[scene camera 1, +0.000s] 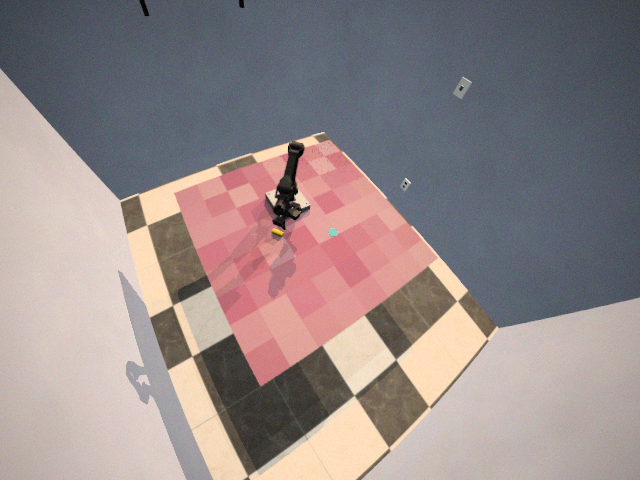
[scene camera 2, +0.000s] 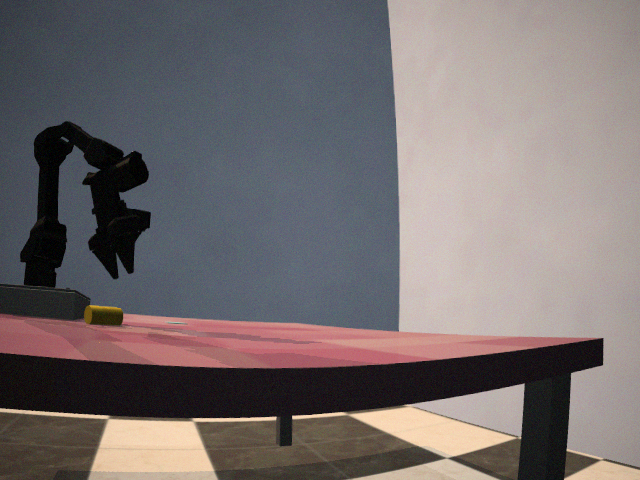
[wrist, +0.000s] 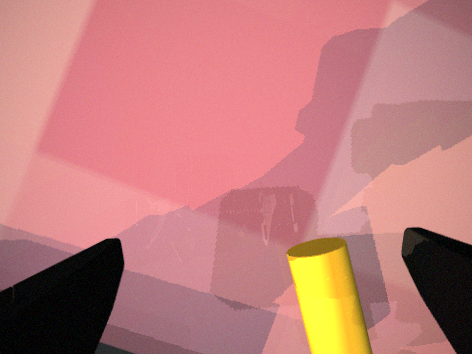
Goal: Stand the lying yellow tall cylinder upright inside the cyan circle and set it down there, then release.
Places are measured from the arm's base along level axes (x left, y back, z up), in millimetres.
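Where they show: gripper, fingertip midpoint: (scene camera 1: 289, 224) (scene camera 2: 123, 276) (wrist: 262, 246); arm's base, origin of the base link: (scene camera 2: 38, 291).
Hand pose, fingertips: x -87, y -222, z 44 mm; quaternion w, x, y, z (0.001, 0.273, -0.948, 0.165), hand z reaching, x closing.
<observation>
Things, the pixels of their top centre, and the offset from my fingertips. "*": a spot on its surface instead. Level surfaces: height alone.
- yellow tall cylinder, middle of its top: (wrist: 341, 315) (scene camera 2: 104, 306) (scene camera 1: 277, 231) dx -69, dy +18, dz -62 mm
- cyan circle, surface spot: (scene camera 2: 176, 322) (scene camera 1: 332, 232) * dx +254, dy -92, dz -92 mm
- table top, its level: dz -94 mm
The yellow tall cylinder (scene camera 1: 277, 232) (scene camera 2: 103, 315) (wrist: 330, 302) lies on its side on the pink patchwork table top, close to the robot's base. In the wrist view its near end runs out of the bottom edge. The cyan circle (scene camera 1: 332, 232) (scene camera 2: 176, 322) lies flat on the table, to the right of the cylinder in both scene views; it does not show in the wrist view. My gripper (scene camera 1: 283, 221) (scene camera 2: 123, 275) (wrist: 262, 246) is open and empty, pointing down above the table near the cylinder. In the wrist view the cylinder appears between the fingers, nearer the right one.
The robot's pale base plate (scene camera 1: 303, 204) (scene camera 2: 43, 302) stands on the table top (scene camera 1: 310, 289) (scene camera 2: 361, 351) just behind the cylinder. The table's dark front edge (scene camera 2: 289, 392) runs across scene camera 2. Shadows of the arm fall across the table.
</observation>
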